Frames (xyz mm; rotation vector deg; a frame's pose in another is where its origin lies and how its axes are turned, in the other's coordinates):
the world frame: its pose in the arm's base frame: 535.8 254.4 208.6 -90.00 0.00 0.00
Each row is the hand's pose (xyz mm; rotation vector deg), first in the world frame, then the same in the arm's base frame.
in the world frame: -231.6 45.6 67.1 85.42 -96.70 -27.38
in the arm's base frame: 304.2 321.5 163.0 16.55 -77.34 43.21
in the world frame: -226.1 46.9 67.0 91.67 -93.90 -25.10
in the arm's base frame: 309.7 321.4 161.7 21.17 -73.19 42.32
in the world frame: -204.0 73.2 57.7 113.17 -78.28 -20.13
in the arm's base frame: 331.8 312.1 135.4 36.05 -57.91 34.22
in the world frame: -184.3 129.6 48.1 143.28 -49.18 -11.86
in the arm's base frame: 351.5 302.5 79.0 58.05 -33.64 20.57
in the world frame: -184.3 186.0 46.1 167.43 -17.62 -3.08
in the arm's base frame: 351.5 300.5 22.6 78.00 -10.74 7.55
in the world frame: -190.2 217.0 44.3 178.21 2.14 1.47
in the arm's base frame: 345.6 298.7 -8.4 88.22 1.82 -0.34
